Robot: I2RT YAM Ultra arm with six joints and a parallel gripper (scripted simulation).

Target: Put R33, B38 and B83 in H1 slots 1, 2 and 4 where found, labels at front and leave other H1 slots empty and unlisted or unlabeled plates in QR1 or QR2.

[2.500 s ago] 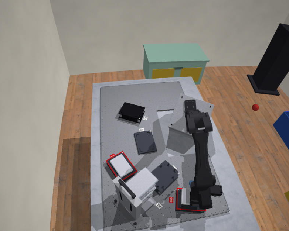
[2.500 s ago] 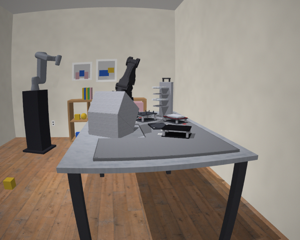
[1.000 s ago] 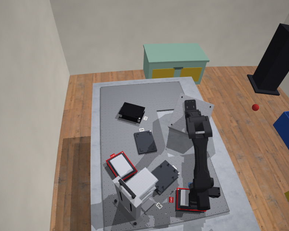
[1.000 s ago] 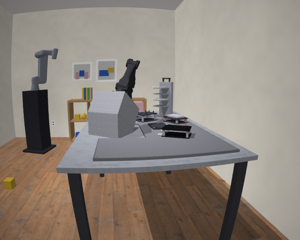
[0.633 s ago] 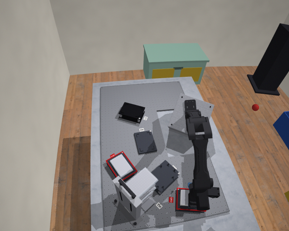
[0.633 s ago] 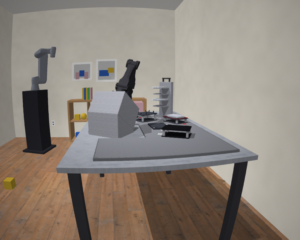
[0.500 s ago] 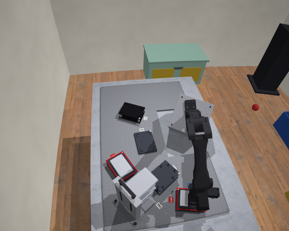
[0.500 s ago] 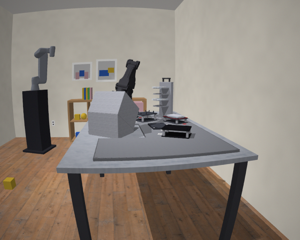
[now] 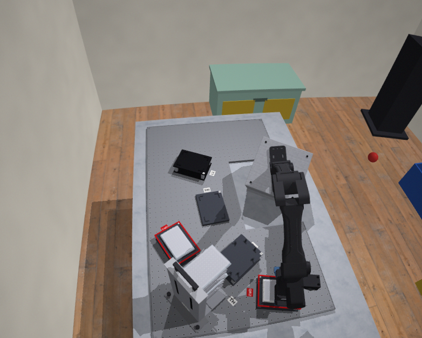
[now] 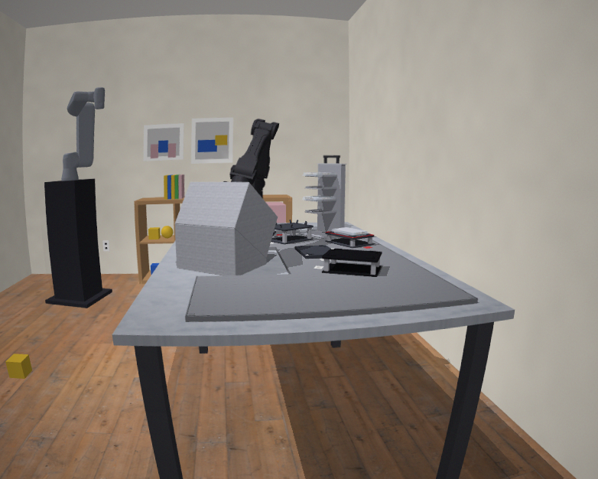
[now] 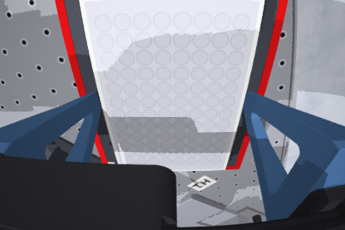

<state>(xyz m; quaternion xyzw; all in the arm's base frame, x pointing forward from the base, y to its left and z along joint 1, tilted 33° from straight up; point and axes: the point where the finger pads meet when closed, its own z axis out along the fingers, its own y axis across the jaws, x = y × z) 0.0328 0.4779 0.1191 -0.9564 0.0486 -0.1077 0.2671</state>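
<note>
My gripper is now right at the white 96-well plate. Round my hand: H1 deck label: 17 cm ahead, 5 cm below, 3 cm to the left; then regrip nest RG: 16 cm ahead, 12 cm to the right, 1 cm above; then quarantine nest QR2: 1 cm below.
</note>
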